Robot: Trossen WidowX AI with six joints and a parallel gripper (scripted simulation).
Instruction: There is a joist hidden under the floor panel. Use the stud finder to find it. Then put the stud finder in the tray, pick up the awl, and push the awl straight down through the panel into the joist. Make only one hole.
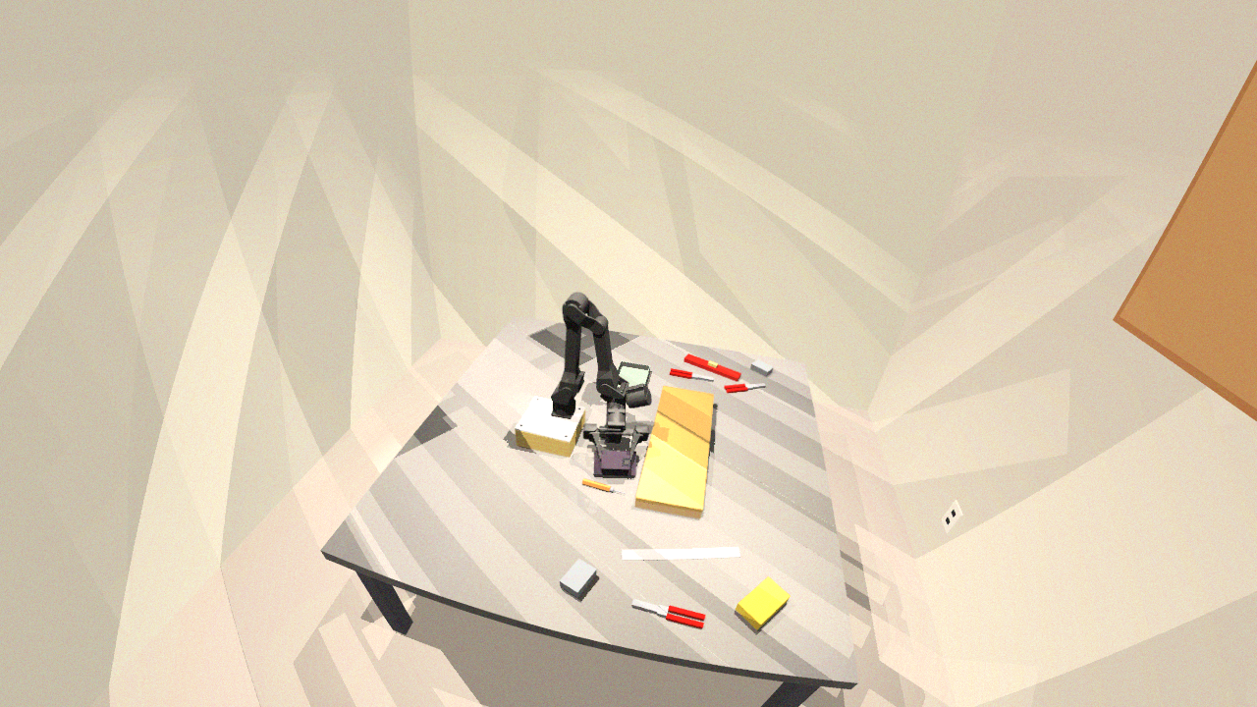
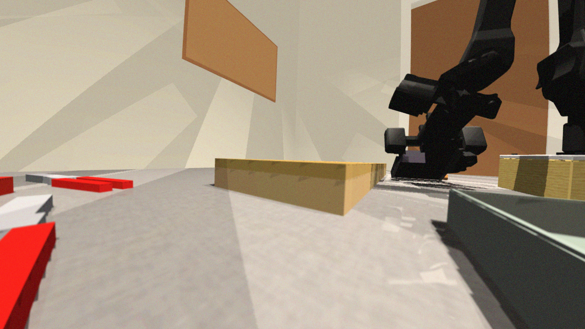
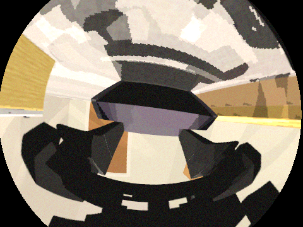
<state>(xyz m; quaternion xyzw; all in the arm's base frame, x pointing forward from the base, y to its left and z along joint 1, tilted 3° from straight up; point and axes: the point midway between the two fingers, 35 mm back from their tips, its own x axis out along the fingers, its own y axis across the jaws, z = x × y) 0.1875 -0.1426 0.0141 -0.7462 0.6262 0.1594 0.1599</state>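
My gripper tip is now 10 mm short of the stud finder and 10 mm above it. From my gripper tip the other things lie so: white strip (210 mm ahead, 230 mm to the right, 60 mm below); then pale green tray (20 mm behind, 470 mm to the left, 50 mm below); then awl (10 mm behind, 60 mm to the right, 60 mm below).
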